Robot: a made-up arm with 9 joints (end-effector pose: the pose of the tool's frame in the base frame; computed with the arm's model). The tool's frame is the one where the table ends. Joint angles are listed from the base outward.
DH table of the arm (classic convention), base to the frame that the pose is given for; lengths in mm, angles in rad. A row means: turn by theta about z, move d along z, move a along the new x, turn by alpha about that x. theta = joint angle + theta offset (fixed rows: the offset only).
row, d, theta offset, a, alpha
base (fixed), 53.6, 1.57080, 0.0, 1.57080
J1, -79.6, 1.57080, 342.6, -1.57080
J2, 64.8, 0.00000, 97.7, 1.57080
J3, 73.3, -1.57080, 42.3, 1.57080
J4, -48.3, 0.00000, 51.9, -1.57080
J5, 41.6, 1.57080, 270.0, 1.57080
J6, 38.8, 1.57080, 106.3, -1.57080
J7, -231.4, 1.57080, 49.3, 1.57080
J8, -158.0, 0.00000, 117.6, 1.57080
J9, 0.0, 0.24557, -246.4, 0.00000
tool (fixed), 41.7, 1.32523, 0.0, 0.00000
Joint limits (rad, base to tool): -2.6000..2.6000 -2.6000..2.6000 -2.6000..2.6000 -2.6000..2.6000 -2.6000..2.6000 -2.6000..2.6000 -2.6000..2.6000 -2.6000..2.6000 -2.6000..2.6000
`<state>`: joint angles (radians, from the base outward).
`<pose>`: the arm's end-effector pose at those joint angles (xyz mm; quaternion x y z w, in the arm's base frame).
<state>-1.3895 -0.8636 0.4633 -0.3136 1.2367 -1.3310 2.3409 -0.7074 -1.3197</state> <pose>-1.3 359.5 550.2 -0.2502 -0.3130 0.7731 0.4918</pose>
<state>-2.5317 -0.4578 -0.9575 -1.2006 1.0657 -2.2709 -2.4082 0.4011 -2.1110</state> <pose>207.5 313.5 -681.1 -0.8659 0.0647 0.2853 0.4058</pose>
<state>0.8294 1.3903 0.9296 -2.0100 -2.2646 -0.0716 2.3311 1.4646 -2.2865</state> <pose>-66.5 -107.5 240.2 -0.4788 0.1868 -0.8569 0.0401</pose>
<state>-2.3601 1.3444 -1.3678 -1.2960 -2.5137 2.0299 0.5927 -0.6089 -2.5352</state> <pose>297.2 50.1 -171.1 -0.9436 -0.0837 -0.2790 0.1575</pose>
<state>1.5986 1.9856 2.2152 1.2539 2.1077 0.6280 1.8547 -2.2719 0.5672</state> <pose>286.4 -245.4 13.9 -0.1078 -0.8050 0.5755 0.0956</pose>
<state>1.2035 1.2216 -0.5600 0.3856 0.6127 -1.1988 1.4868 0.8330 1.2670</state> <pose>-405.0 -276.6 684.3 0.0344 0.7447 0.6400 0.1861</pose>
